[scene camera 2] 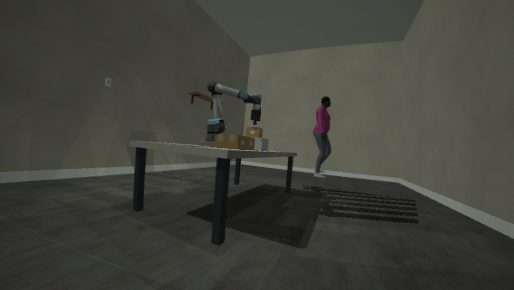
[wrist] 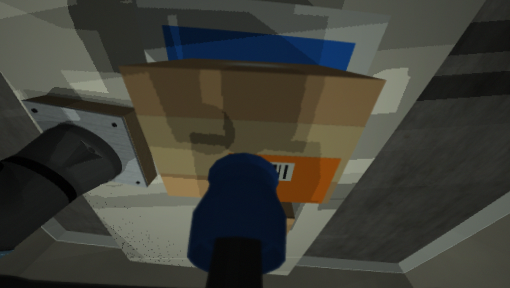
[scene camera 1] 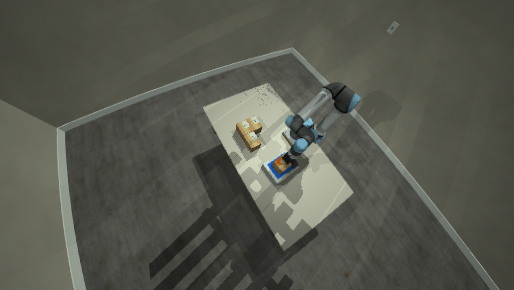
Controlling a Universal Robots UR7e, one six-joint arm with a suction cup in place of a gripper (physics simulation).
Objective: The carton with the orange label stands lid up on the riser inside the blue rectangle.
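Places are measured from the arm's base along level axes (x ahead, y left, z up), in millimetres.
Where they show: hand, its tool point: [scene camera 2: 254,124] [wrist: 243,182]; arm's base, origin of its link: [scene camera 2: 212,142] [wrist: 88,153].
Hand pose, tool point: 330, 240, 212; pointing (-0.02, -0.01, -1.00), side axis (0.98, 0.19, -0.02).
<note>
Each offset is from my tool point to the top centre of the thing, as dx, dy, dz. "*": to the spot under its first point. Level surfaces: height alone.
The brown carton {+3, -3, -31} [scene camera 1: 279,166] [scene camera 2: 253,132] [wrist: 249,114] with the orange label {+33, -23, -31} [wrist: 310,179] on its top face stands upright on the pale riser {+3, -1, -133} [scene camera 1: 266,168] [scene camera 2: 262,144]. It sits inside the blue rectangle {+3, -1, -133} [scene camera 1: 277,175] [wrist: 257,48]. My suction cup [scene camera 1: 291,161] [scene camera 2: 254,122] [wrist: 242,175] hangs a short way above the carton's top, near the label, with a small gap showing in the side view. It holds nothing.
Three more brown cartons {* +132, -385, -151} [scene camera 1: 249,133] {+149, -461, -151} [scene camera 2: 233,141] with white labels lie grouped on the table {dz -259} [scene camera 1: 323,194] [scene camera 2: 200,148]. The arm's metal base plate [wrist: 88,118] is beside the riser. A person in a pink top [scene camera 2: 321,137] stands beyond the table. A small shelf [scene camera 2: 199,95] hangs on the wall.
</note>
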